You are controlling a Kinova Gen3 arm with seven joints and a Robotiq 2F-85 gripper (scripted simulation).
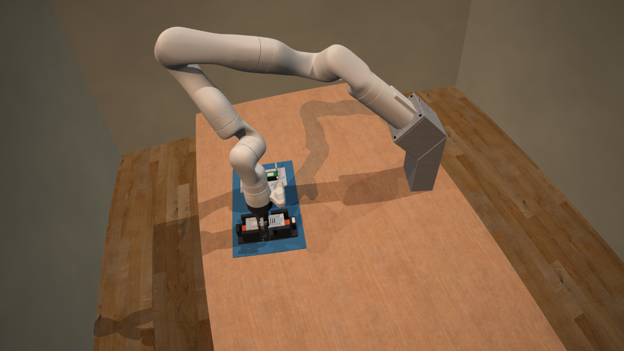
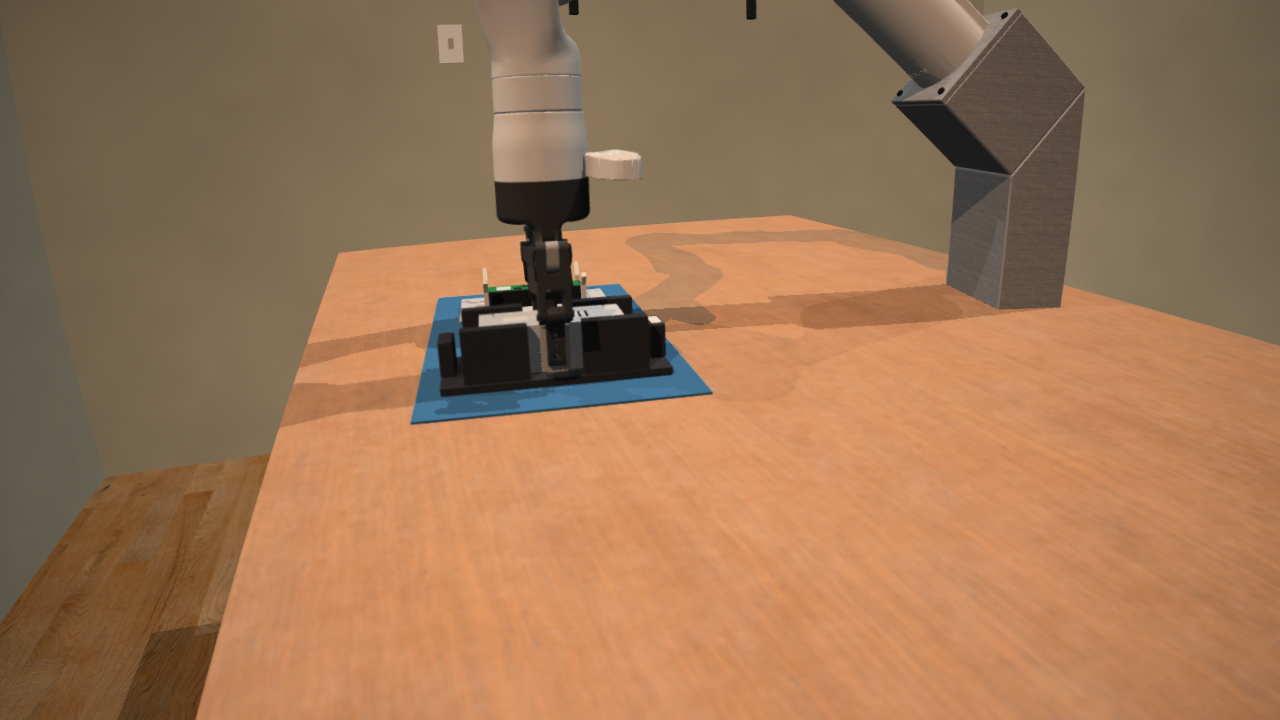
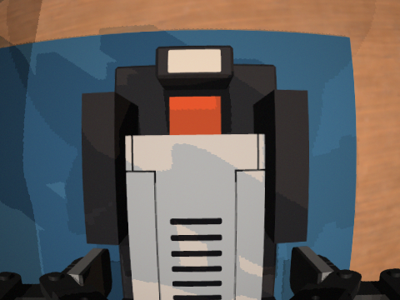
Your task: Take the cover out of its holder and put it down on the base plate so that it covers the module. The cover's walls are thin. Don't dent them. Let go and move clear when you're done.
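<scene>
My gripper is now right at the light grey cover.
</scene>
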